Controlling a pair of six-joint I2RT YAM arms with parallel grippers.
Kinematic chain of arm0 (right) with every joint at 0, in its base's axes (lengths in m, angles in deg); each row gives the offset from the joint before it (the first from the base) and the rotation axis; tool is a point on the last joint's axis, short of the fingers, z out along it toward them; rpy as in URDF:
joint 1: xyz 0 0 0.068 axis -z
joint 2: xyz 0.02 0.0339 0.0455 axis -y
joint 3: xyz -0.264 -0.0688 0 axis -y
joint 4: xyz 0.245 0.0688 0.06 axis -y
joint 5: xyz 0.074 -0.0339 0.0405 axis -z
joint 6: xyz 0.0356 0 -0.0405 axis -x
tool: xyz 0 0 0 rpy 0 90 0
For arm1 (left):
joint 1: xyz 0 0 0.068 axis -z
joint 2: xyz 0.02 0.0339 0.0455 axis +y
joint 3: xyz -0.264 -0.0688 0 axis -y
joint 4: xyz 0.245 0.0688 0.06 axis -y
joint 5: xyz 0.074 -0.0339 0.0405 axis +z
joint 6: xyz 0.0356 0 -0.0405 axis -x
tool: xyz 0 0 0 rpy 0 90 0
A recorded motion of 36 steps. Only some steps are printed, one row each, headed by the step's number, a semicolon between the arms.
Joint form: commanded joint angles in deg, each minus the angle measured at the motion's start. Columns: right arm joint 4, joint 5, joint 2, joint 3, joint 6, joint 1; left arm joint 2, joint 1, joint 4, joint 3, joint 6, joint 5.
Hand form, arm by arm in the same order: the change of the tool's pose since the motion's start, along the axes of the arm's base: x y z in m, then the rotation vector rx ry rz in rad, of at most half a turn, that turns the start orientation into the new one. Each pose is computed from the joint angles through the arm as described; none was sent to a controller.
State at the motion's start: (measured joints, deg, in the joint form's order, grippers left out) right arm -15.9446 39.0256 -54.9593 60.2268 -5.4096 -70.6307; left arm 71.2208 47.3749 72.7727 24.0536 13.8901 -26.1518
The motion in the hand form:
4: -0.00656 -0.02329 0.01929 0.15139 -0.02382 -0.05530; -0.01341 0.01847 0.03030 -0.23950 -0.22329 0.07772
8: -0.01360 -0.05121 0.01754 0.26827 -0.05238 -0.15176; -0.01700 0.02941 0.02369 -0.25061 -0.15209 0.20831
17: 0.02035 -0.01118 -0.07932 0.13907 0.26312 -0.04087; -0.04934 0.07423 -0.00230 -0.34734 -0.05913 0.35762
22: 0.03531 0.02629 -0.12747 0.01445 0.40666 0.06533; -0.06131 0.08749 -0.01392 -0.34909 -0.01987 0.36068
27: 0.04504 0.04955 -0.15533 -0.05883 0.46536 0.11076; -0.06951 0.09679 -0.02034 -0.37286 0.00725 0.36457
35: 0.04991 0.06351 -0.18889 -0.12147 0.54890 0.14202; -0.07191 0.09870 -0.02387 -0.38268 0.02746 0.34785
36: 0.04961 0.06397 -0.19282 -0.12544 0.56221 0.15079; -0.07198 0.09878 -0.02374 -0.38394 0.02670 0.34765
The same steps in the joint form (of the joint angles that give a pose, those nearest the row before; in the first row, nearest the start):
4: 2.14 2.89 4.57 0.25 -2.59 0.05; -2.05 -0.18 16.00 -0.41 -2.72 3.46
8: 5.75 8.34 11.18 -4.15 -3.99 0.14; -5.90 -0.18 12.83 -3.56 -3.87 11.63
17: 3.90 -9.73 2.94 -15.75 -18.14 7.78; -21.01 -0.09 12.05 -16.49 -2.30 22.99
22: 8.29 -18.53 -8.83 -17.69 -18.94 8.05; -29.28 0.17 6.87 -20.62 -0.88 24.30
27: 11.89 -22.06 -17.26 -17.34 -18.14 8.05; -35.88 0.53 3.09 -23.08 0.43 25.89
35: 14.63 -25.58 -24.40 -18.21 -18.84 8.05; -37.30 0.79 2.64 -24.05 1.84 25.98
36: 14.97 -26.36 -24.93 -18.56 -19.02 8.05; -37.30 0.79 2.72 -24.05 1.84 25.98

